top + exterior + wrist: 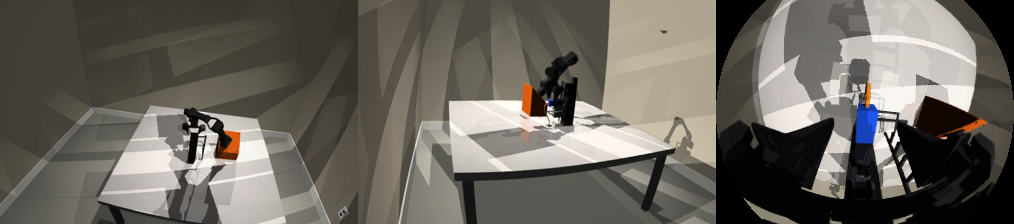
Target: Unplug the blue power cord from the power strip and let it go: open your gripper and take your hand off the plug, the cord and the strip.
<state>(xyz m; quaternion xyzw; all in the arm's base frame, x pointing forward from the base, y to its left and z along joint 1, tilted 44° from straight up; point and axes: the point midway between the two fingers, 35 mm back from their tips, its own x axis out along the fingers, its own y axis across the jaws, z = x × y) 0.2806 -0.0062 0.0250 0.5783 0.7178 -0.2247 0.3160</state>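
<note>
The blue plug is 10 mm behind my gripper tip, 30 mm to the left of it and 10 mm below it.
</note>
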